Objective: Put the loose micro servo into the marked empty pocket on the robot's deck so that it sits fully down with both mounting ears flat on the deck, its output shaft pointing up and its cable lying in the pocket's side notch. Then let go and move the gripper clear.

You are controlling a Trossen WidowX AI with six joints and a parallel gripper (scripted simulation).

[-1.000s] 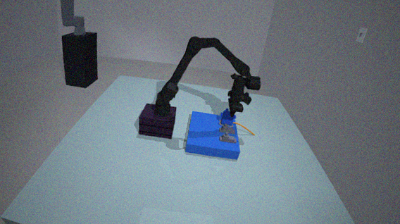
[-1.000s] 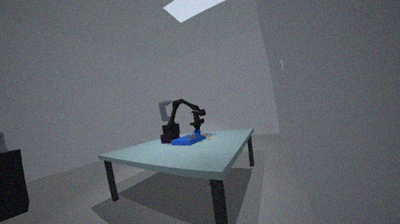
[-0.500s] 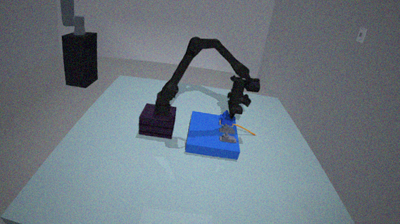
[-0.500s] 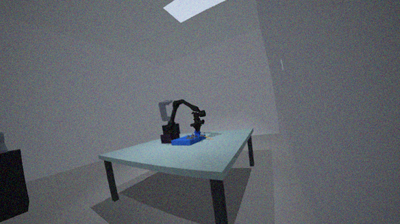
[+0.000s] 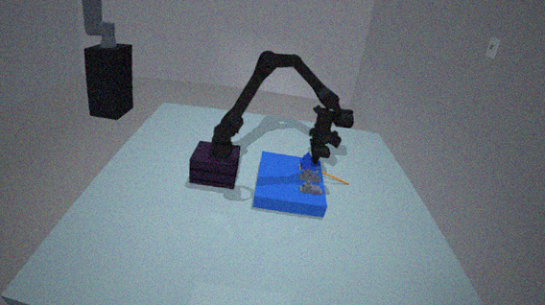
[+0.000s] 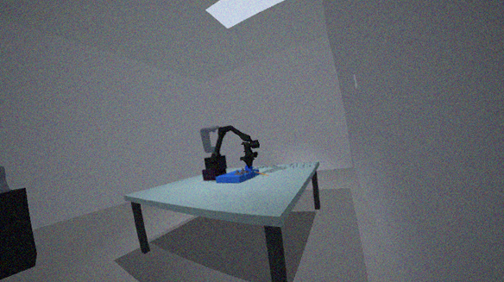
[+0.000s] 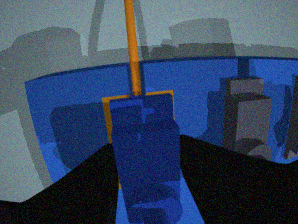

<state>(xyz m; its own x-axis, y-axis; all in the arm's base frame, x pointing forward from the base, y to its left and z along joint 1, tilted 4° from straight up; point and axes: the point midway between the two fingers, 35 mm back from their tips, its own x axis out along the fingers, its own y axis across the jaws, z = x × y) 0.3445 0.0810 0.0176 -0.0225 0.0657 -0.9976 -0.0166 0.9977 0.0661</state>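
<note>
My gripper tip is now 12 cm past the blue deck, 8 cm to the left of it and 6 cm above it.
</note>
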